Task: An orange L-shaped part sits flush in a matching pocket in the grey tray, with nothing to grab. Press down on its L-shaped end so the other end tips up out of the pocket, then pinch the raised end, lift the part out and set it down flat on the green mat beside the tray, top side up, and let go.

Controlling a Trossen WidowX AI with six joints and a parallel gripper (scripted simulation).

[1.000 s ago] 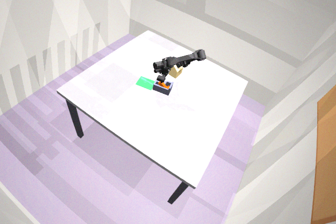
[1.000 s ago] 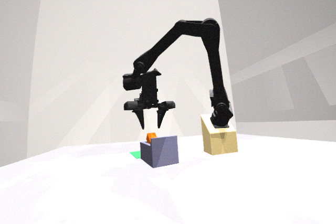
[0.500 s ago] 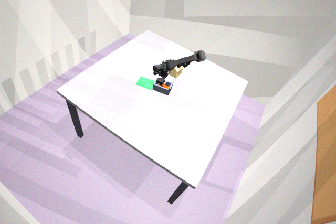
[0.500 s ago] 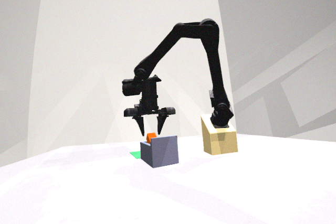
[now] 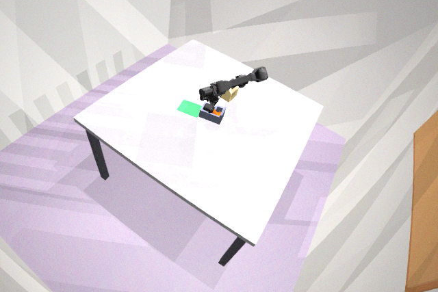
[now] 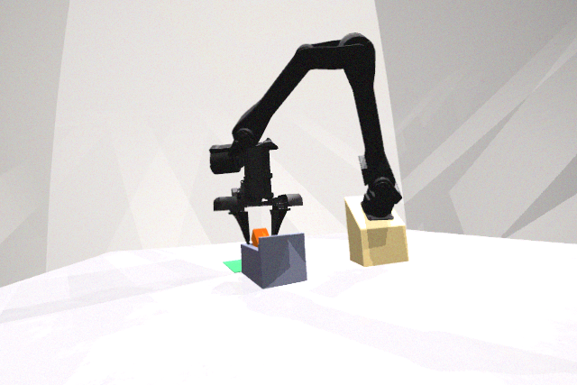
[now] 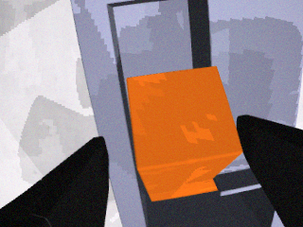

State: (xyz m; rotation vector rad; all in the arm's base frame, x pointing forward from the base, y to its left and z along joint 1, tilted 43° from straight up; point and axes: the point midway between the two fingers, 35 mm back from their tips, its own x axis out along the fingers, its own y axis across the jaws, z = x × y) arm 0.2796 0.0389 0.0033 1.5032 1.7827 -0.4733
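My gripper tip is 3 cm short of the green mat, 14 cm to the left of it and 8 cm above it. Also, from my gripper tip: orange L-shaped part 3 cm behind, 3 cm to the left, 3 cm below.
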